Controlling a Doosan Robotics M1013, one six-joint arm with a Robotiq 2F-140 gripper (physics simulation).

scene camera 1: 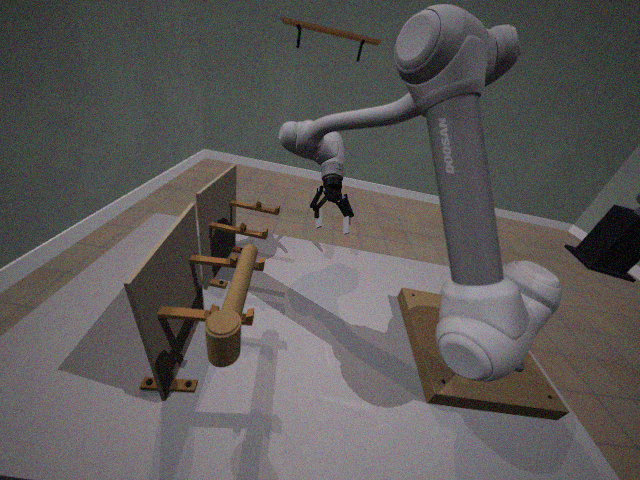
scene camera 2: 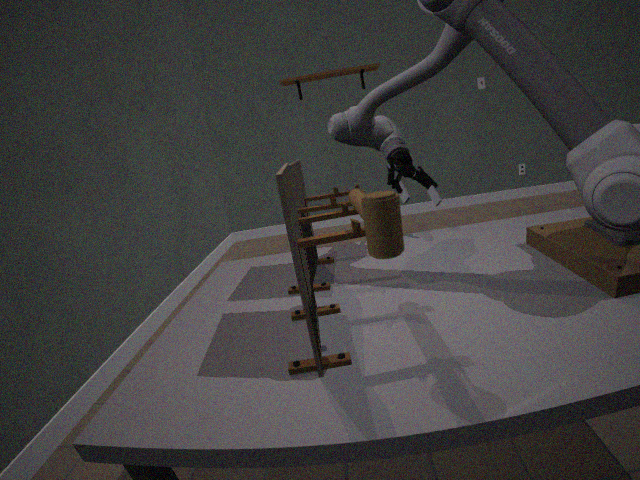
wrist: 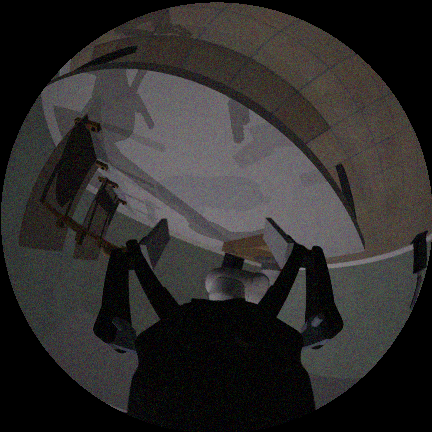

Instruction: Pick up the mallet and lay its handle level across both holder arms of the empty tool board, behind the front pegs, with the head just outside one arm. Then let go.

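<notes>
The wooden mallet [scene camera 1: 240,284] [scene camera 2: 383,227] lies with its handle level across both arms of the nearer tool board [scene camera 1: 165,253] in the scene views. Its thick head hangs just outside the near arm. The empty tool board [scene camera 1: 217,196] [wrist: 40,225] stands behind that one, with two bare holder arms, the nearer arm [scene camera 1: 237,229] and the farther arm [scene camera 1: 253,207], each with pegs. My gripper [scene camera 1: 332,225] [scene camera 2: 419,197] [wrist: 215,228] is open and empty, in the air to the right of the empty board's arms and apart from them. The mallet cannot be made out clearly in the wrist view.
The boards stand on feet on a white table [scene camera 1: 336,439] [scene camera 2: 232,413]. The arm's wooden base plate [scene camera 1: 496,395] [scene camera 2: 558,237] is at the right. A wall shelf [scene camera 1: 330,32] [scene camera 2: 330,74] hangs at the back. A black object [scene camera 1: 610,240] stands beyond the table at the right.
</notes>
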